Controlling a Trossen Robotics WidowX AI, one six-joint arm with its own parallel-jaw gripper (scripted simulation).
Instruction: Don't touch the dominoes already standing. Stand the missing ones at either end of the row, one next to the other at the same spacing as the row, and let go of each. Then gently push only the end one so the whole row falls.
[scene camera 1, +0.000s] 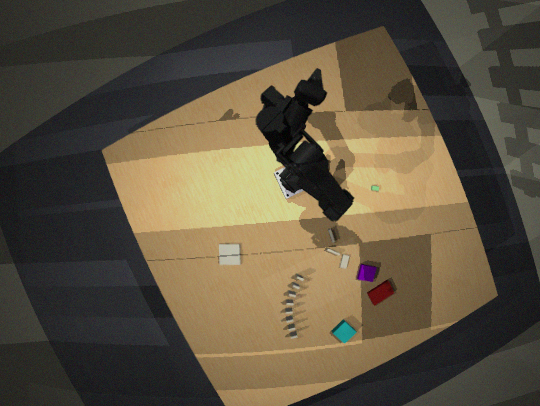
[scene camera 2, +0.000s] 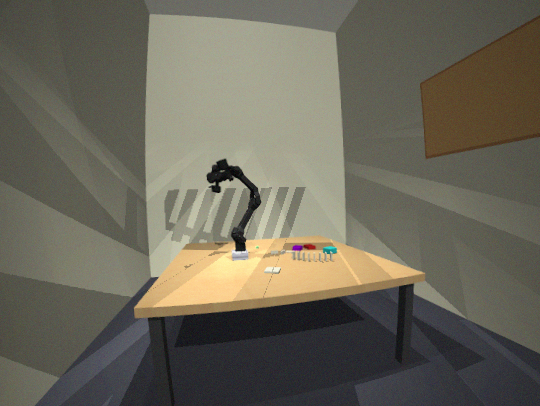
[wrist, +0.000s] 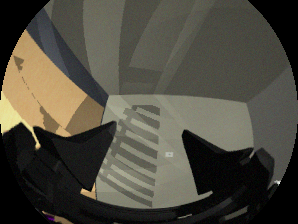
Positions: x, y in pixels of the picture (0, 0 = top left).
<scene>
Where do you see my gripper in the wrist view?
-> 151, 129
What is my gripper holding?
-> Nothing.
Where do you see my gripper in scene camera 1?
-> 312, 75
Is my gripper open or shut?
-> Open.
</scene>
